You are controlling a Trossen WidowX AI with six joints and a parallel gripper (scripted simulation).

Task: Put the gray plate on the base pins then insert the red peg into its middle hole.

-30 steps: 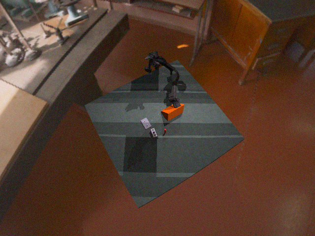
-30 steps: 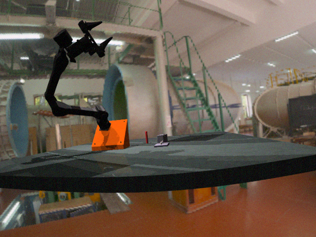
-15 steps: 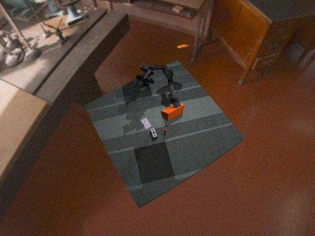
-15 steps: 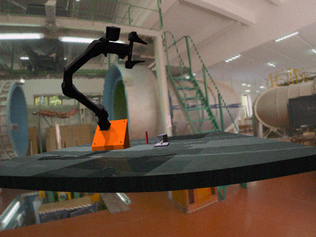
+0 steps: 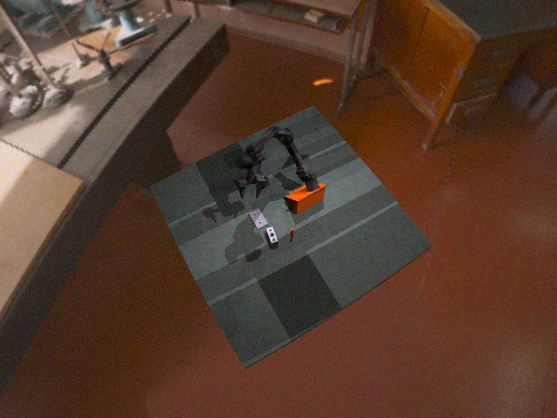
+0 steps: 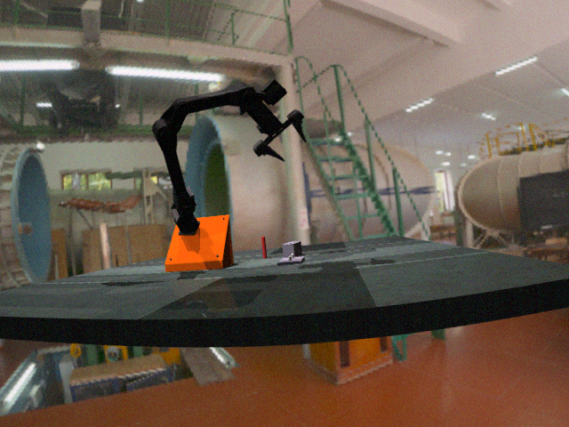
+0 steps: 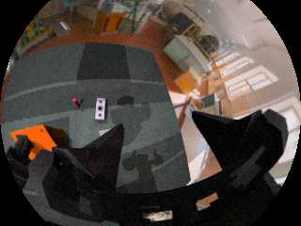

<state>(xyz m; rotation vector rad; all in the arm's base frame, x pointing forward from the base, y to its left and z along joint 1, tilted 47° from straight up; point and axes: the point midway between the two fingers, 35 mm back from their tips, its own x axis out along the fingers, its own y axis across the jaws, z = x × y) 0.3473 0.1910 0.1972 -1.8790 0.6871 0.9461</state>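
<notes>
Right now the gray plate is 31 cm below my gripper tip, 11 cm to the left of it and 6 cm behind it. From my gripper tip the other things lie so: base (34 cm below, 4 cm to the right, 4 cm behind); red peg (31 cm below, 17 cm behind, 14 cm to the left).
</notes>
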